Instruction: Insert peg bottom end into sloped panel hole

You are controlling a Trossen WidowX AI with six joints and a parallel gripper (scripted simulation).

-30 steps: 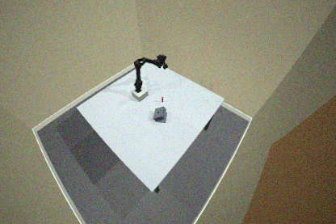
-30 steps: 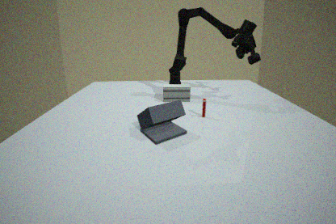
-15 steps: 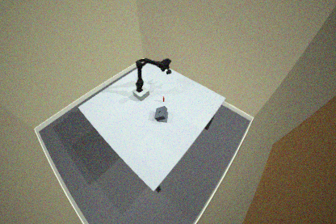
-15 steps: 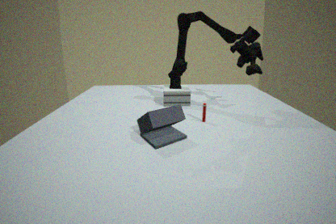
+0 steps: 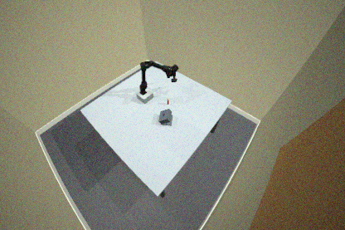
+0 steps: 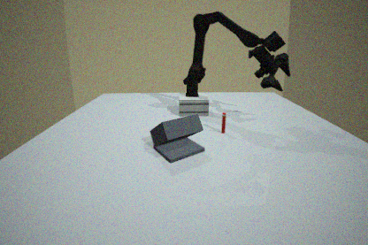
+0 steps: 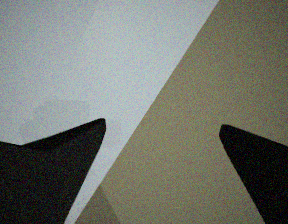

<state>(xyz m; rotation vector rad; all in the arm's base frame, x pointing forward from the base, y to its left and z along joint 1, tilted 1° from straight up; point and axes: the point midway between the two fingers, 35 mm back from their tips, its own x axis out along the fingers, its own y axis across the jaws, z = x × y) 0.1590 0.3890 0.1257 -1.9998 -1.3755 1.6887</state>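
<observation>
The red square peg lies 130 mm ahead of my gripper tip, 300 mm to the right of it and 120 mm below it. The rest, counted from my gripper tip: grey sloped panel (260 mm ahead, 480 mm to the right, 110 mm below).
</observation>
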